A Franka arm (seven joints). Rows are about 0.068 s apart.
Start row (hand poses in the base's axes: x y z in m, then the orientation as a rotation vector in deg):
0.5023, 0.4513, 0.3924, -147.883, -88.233, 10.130
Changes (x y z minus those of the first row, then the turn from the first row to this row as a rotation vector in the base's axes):
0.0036, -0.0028, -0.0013, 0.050, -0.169, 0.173
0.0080, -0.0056, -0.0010, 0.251, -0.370, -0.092
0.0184, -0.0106, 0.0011, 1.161, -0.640, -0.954
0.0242, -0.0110, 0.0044, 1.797, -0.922, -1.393
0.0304, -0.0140, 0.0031, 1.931, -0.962, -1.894
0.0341, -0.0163, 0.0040, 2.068, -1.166, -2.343
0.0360, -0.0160, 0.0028, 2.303, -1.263, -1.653
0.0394, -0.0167, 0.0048, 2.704, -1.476, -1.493
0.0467, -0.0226, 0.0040, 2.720, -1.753, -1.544
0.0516, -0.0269, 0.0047, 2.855, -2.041, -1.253
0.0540, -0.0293, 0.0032, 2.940, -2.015, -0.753
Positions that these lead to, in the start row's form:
0.5059, 0.4485, 0.3911, -147.801, -88.502, 9.893
0.5103, 0.4457, 0.3914, -147.936, -88.158, 9.449
0.5207, 0.4407, 0.3935, -147.986, -86.831, 8.284
0.5265, 0.4403, 0.3968, -147.939, -86.149, 7.373
0.5327, 0.4373, 0.3955, -148.206, -85.460, 7.164
0.5364, 0.4350, 0.3964, -148.508, -84.890, 6.752
0.5383, 0.4353, 0.3952, -147.889, -85.759, 6.512
0.5417, 0.4346, 0.3972, -147.563, -85.914, 5.941
0.5490, 0.4287, 0.3964, -147.713, -85.929, 5.573
0.5539, 0.4244, 0.3971, -147.535, -86.360, 5.130
0.5563, 0.4220, 0.3956, -147.102, -86.981, 5.146

